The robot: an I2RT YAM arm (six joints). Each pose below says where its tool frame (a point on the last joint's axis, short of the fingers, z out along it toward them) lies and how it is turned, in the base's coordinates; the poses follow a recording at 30 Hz.
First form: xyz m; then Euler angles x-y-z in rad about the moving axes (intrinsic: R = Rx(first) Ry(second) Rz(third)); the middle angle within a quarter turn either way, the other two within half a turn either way.
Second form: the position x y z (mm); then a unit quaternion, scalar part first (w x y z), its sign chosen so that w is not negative. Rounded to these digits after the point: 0 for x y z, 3 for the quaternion.
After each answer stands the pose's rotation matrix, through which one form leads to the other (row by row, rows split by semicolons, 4 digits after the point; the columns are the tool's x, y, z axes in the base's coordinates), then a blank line. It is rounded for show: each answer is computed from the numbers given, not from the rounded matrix.
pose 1, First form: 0.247, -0.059, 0.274, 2.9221, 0.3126, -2.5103
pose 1, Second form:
247, -59, 274, 0.181, 0.289, 0.939, -0.055
-0.7681 0.5616 0.3075; 0.5220 0.8274 -0.2072; -0.3708 0.0014 -0.9287

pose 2, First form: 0.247, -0.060, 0.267, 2.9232, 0.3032, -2.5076
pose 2, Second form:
247, -60, 267, 0.176, 0.291, 0.939, -0.056
-0.7689 0.5653 0.2986; 0.5262 0.8249 -0.2068; -0.3632 -0.0019 -0.9317

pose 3, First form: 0.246, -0.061, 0.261, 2.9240, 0.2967, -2.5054
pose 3, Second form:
246, -61, 261, 0.173, 0.292, 0.939, -0.056
-0.7692 0.5682 0.2924; 0.5294 0.8229 -0.2064; -0.3579 -0.0040 -0.9338

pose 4, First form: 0.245, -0.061, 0.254, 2.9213, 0.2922, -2.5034
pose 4, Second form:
245, -61, 254, 0.172, 0.293, 0.939, -0.058
-0.7691 0.5705 0.2881; 0.5308 0.8213 -0.2093; -0.3560 -0.0080 -0.9345

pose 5, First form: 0.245, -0.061, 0.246, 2.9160, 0.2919, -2.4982
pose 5, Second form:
245, -61, 246, 0.172, 0.295, 0.938, -0.060
-0.7662 0.5745 0.2878; 0.5332 0.8184 -0.2142; -0.3586 -0.0107 -0.9334

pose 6, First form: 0.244, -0.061, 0.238, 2.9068, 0.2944, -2.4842
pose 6, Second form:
244, -61, 238, 0.175, 0.301, 0.935, -0.063
-0.7575 0.5848 0.2902; 0.5409 0.8111 -0.2226; -0.3655 -0.0117 -0.9307

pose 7, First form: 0.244, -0.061, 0.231, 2.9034, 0.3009, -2.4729
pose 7, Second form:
244, -61, 231, 0.179, 0.305, 0.933, -0.062
-0.7494 0.5921 0.2964; 0.5476 0.8058 -0.2253; -0.3723 -0.0066 -0.9281

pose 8, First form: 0.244, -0.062, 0.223, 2.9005, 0.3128, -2.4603
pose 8, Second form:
244, -62, 223, 0.185, 0.310, 0.931, -0.060
-0.7391 0.5992 0.3077; 0.5545 0.8006 -0.2272; -0.3825 0.0027 -0.9240

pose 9, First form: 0.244, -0.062, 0.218, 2.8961, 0.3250, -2.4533
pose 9, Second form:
244, -62, 218, 0.192, 0.312, 0.929, -0.060
-0.7319 0.6020 0.3193; 0.5562 0.7985 -0.2303; -0.3936 0.0090 -0.9192

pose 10, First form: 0.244, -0.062, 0.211, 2.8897, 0.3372, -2.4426
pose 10, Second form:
244, -62, 211, 0.199, 0.315, 0.926, -0.059
-0.7224 0.6072 0.3308; 0.5600 0.7944 -0.2352; -0.4056 0.0154 -0.9139

